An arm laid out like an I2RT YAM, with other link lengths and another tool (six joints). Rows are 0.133 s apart.
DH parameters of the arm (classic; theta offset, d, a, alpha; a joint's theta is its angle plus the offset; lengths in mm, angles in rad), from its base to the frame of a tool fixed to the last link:
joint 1: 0 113.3 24.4 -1.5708
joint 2: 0 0 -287.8 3.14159
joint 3: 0.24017 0 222 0
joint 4: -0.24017 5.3 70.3 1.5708
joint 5: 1.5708 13.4 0 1.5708
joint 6: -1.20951 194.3 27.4 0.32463
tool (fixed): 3.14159 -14.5 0 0
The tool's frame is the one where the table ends.
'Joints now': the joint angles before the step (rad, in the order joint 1, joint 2, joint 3, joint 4, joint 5, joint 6). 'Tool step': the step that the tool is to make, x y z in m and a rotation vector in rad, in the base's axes. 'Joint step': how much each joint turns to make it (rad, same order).
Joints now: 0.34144 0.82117 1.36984 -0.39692 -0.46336 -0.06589
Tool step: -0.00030 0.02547 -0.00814 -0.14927 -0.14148 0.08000
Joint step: 0.03138 0.03636 -0.03570 0.05352 -0.07539 -0.20571
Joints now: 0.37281 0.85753 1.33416 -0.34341 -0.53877 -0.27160
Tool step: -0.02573 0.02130 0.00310 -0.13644 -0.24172 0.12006
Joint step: 0.01466 0.00526 -0.01836 0.06003 -0.13752 -0.24081
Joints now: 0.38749 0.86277 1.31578 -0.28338 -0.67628 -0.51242
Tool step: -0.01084 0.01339 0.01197 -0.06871 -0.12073 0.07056
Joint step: 0.02239 0.05250 0.08031 -0.02951 -0.06612 -0.13245
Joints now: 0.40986 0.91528 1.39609 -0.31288 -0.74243 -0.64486
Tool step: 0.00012 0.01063 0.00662 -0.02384 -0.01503 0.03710
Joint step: 0.03992 0.05004 0.06655 -0.03854 -0.00159 -0.03807
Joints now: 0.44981 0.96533 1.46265 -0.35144 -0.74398 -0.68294
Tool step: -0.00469 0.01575 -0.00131 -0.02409 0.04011 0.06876
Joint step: 0.07273 0.04513 0.05290 -0.05725 0.00362 -0.00409
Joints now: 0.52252 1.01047 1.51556 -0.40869 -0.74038 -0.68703
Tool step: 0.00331 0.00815 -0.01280 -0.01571 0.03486 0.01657
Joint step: 0.03044 0.00655 -0.03529 0.00679 0.01417 0.00438
